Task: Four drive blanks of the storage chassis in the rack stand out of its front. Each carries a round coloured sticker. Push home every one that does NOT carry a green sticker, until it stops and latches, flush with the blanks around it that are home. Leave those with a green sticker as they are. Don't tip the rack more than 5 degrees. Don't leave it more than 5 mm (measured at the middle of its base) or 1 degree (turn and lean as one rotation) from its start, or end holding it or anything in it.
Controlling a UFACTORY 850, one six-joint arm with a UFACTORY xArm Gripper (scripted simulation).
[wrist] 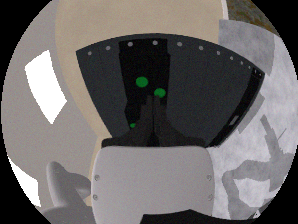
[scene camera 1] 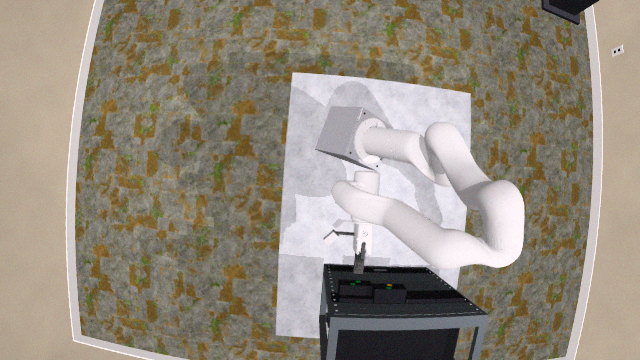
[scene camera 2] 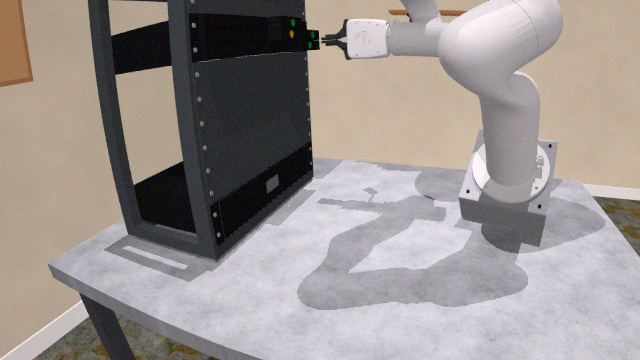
Labels:
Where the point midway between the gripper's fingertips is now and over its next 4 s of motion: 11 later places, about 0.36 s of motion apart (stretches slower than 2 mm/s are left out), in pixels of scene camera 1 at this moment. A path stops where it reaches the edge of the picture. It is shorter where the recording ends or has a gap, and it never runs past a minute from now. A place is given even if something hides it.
My gripper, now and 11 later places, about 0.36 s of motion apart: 358,273; 360,273; 372,271; 385,268; 389,269; 389,277; 388,282; 388,284; 388,285; 387,287; 387,288; 387,290

